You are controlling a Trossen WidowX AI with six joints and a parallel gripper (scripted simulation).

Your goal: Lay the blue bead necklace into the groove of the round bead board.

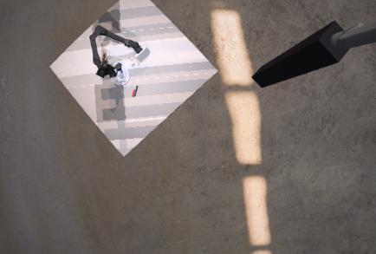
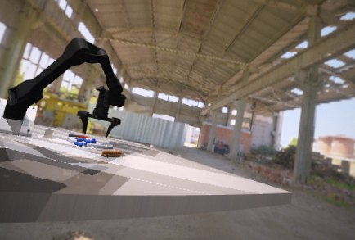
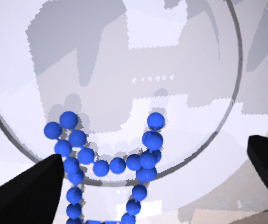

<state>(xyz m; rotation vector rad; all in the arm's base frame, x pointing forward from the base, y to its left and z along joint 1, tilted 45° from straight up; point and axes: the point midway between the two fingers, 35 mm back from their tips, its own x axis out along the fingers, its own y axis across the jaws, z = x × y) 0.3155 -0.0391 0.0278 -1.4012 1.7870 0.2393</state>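
My gripper tip is now 4 cm to the right of the round white bead board and 3 cm above it. Also, from my gripper tip: small white block 18 cm behind, 5 cm to the left, 2 cm below; red pen-like object 2 cm ahead, 27 cm to the left, 3 cm below.
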